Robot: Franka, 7 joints.
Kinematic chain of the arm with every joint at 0, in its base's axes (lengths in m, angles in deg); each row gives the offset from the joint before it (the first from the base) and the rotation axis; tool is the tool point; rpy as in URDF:
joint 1: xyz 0 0 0.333 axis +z
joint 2: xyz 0 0 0 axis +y
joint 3: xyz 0 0 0.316 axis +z
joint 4: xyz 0.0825 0 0 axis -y
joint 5: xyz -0.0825 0 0.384 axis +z
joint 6: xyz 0 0 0 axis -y
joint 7: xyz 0.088 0 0 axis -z
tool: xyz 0 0 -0.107 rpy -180 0 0
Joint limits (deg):
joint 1: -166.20..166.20
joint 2: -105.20..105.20
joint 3: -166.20..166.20
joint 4: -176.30..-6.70
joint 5: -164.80..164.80
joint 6: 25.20..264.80
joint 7: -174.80..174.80
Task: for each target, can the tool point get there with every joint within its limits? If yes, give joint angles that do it. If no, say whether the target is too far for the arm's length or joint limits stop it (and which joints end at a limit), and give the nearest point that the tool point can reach.
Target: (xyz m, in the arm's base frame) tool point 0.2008 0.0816 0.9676
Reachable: yes | joints 19.58 -24.85 1.41 -97.64 0.79 242.67 97.11
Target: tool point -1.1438 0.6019 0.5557
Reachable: no: too far | nearest point -0.7482 0.3937 0.4787 | short by 0.454 m
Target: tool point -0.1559 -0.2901 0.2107
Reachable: yes | joints -41.39 47.10 -43.51 -157.68 -93.77 61.33 -122.33
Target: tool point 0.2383 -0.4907 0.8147
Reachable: yes | joints 87.11 -9.66 -132.69 -78.95 -126.37 63.18 -113.72
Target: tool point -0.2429 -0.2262 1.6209
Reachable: no: too far | nearest point -0.1567 -0.1459 1.1637 | short by 0.472 m
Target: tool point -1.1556 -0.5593 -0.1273
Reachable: no: too far | nearest point -0.7269 -0.3518 0.0435 | short by 0.506 m
